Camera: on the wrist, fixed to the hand. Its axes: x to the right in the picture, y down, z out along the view.
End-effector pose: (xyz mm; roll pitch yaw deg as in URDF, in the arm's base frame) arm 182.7 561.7 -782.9 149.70 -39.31 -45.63
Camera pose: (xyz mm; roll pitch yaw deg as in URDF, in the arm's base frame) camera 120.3 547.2 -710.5 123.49 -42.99 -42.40
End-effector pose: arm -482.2 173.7 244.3 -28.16 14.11 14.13
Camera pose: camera -495.1 229.9 166.7 -52.89 17.91 11.80
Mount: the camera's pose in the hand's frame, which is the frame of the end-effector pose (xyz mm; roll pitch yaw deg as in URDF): 20.1 86.2 -38.9 -24.09 4.41 -0.16
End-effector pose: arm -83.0 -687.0 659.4 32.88 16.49 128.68
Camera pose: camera -170.5 -727.3 667.2 9.56 20.27 131.09
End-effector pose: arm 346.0 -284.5 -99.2 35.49 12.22 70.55
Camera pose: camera 266.4 -231.4 -85.5 12.02 15.89 73.08
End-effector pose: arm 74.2 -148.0 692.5 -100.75 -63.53 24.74
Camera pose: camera 168.0 -164.6 676.0 -115.93 -64.17 14.82
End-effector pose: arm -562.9 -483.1 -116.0 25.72 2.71 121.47
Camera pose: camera -654.1 -515.2 -114.6 1.78 6.75 123.25
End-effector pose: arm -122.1 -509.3 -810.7 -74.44 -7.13 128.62
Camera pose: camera -130.6 -475.7 -901.0 -98.03 -6.08 124.30
